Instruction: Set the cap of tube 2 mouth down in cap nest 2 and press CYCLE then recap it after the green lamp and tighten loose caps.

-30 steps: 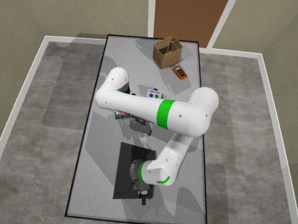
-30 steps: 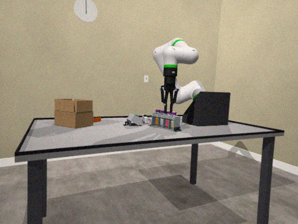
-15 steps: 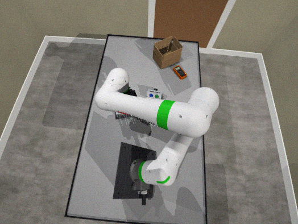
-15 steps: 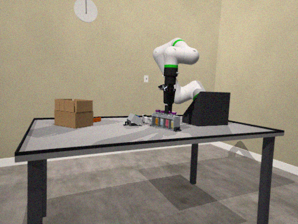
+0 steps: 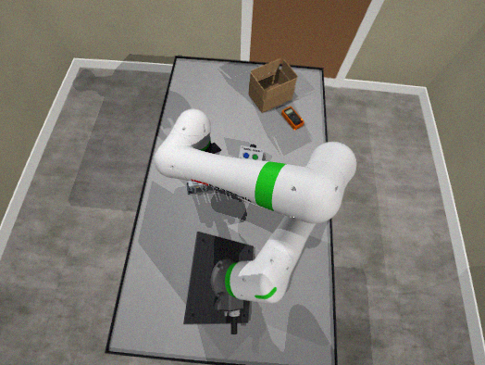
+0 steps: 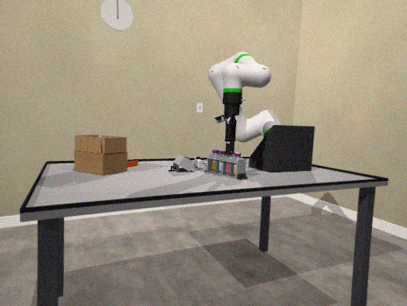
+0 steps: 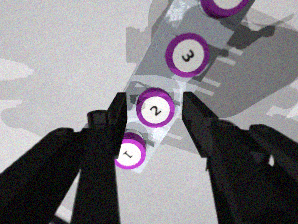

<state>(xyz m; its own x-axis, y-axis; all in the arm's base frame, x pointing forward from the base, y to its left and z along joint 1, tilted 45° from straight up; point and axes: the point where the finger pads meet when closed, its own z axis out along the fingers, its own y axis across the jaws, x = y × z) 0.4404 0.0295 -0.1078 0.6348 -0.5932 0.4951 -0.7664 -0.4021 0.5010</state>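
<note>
Now: hand 3 cm above the purple cap marked 2. From my hand the other things lie so: cap 1: 5 cm to the left, 3 cm below, 1 cm behind; cap 3: 5 cm to the right, 3 cm below, 1 cm ahead; cap 4: 10 cm to the right, 3 cm below, 2 cm ahead.
</note>
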